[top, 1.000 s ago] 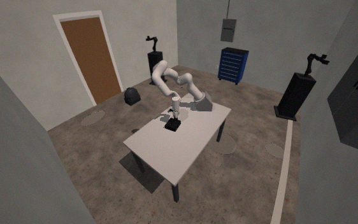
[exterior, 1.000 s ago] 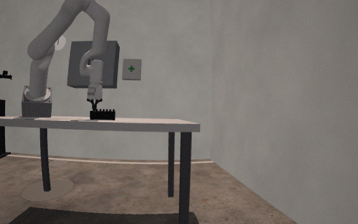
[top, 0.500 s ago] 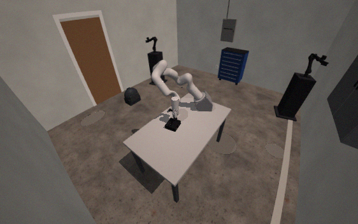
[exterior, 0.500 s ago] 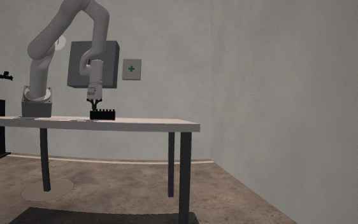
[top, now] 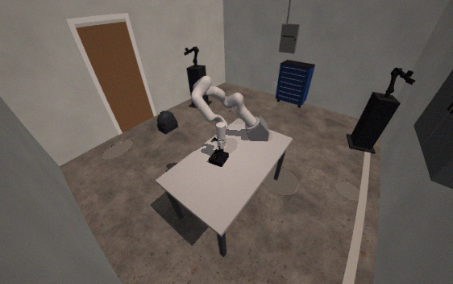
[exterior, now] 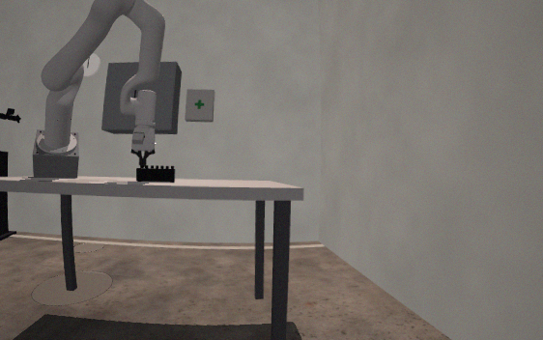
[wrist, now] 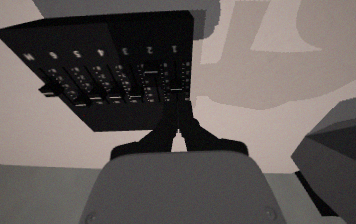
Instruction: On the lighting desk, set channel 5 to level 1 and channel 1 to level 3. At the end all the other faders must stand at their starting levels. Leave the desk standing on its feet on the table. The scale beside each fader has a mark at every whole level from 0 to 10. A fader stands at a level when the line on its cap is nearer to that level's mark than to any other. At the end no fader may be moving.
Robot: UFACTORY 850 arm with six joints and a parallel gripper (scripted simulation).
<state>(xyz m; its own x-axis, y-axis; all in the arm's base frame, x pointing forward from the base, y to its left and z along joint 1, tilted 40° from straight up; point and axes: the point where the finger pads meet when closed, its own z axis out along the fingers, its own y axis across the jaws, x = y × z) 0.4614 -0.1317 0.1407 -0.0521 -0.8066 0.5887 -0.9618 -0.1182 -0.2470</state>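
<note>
The channel 2 fader cap lies 20 mm ahead of my hand, 40 mm to the right of it and 20 mm below it. Round my hand: channel 5 fader cap: 90 mm ahead, 20 mm to the right, 20 mm below; channel 1 fader cap: 20 mm to the right, 20 mm below.
</note>
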